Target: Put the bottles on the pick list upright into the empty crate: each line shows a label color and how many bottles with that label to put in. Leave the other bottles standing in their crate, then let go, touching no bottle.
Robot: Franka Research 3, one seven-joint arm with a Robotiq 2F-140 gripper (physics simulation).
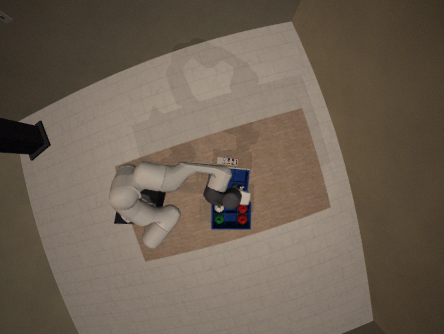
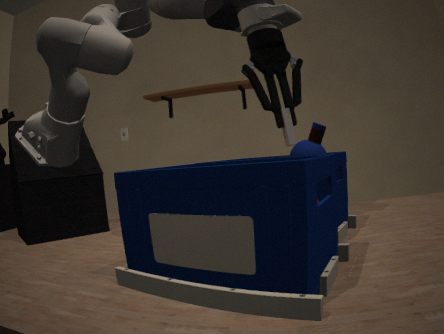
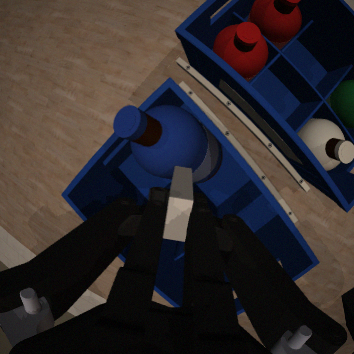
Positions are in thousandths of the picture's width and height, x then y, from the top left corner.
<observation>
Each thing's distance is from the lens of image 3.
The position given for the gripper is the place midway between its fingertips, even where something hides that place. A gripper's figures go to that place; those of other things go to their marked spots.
gripper (image 3: 510, 516): 0.21 m
blue bottle (image 3: 468, 383): 0.20 m
</observation>
